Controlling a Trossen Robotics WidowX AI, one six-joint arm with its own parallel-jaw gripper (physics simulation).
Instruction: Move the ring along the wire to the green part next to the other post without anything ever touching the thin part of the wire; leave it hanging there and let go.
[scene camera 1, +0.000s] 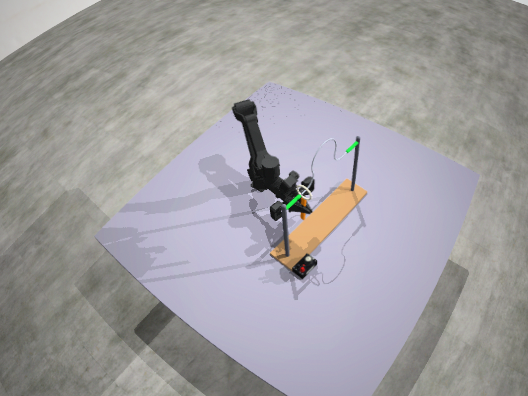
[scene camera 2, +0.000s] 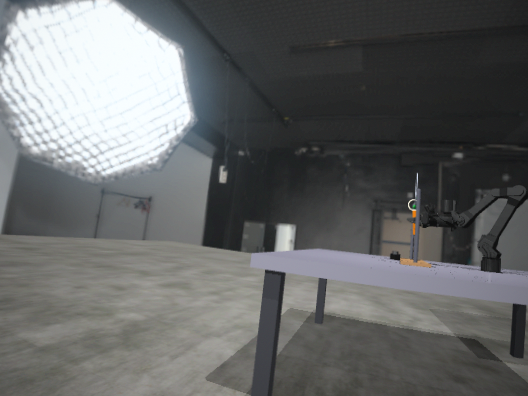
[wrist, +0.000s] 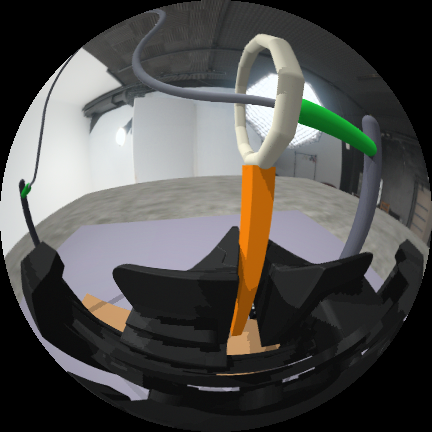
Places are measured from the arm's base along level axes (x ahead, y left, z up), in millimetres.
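Pixels of known places: gripper, fingertip midpoint: (scene camera 1: 311, 212) (scene camera 2: 406, 219) (wrist: 239, 231); arm's base, origin of the base link: (scene camera 1: 260, 184) (scene camera 2: 491, 271).
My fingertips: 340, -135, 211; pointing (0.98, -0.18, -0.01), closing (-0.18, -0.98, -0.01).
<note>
For each thing: its middle in the pictures, then the offset to it from my fingertips, as dx, dy, dz. "spot": a spot on its surface instead.
- orange handle, surface spot: (wrist: 258, 210) spot: -41, +7, +32
- cream ring, surface spot: (wrist: 290, 100) spot: -58, +8, +63
- far post, surface spot: (wrist: 30, 220) spot: +3, +306, +27
- orange board, body centre: (wrist: 161, 343) (scene camera 1: 322, 221) (scene camera 2: 412, 261) -22, +115, -205
- small black box, body centre: (scene camera 1: 304, 265) (scene camera 2: 395, 255) +35, -87, -188
My gripper (scene camera 1: 308, 210) (wrist: 239, 231) is shut on the orange handle (scene camera 1: 303, 214) (scene camera 2: 414, 228) (wrist: 258, 210), which stands upright between the fingers. The cream ring (scene camera 2: 409, 204) (wrist: 290, 100) on its top encircles the wire at the inner end of the near green part (scene camera 1: 294, 202) (wrist: 336, 123). The thin grey wire (scene camera 1: 313, 161) (wrist: 195, 95) passes through the ring's opening; in the wrist view a gap shows above and below it. The other green part (scene camera 1: 352, 147) (wrist: 26, 190) is at the far post (scene camera 1: 355, 167) (wrist: 30, 220).
The near post (scene camera 1: 286, 232) (wrist: 368, 195) stands close beside the gripper. Both posts rise from an orange board (scene camera 1: 325, 215) (wrist: 102, 307) on the lilac table (scene camera 1: 400, 200) (scene camera 2: 350, 272). A small black box (scene camera 1: 301, 272) (scene camera 2: 395, 255) with a red part sits by the board's near end, with a thin cable.
</note>
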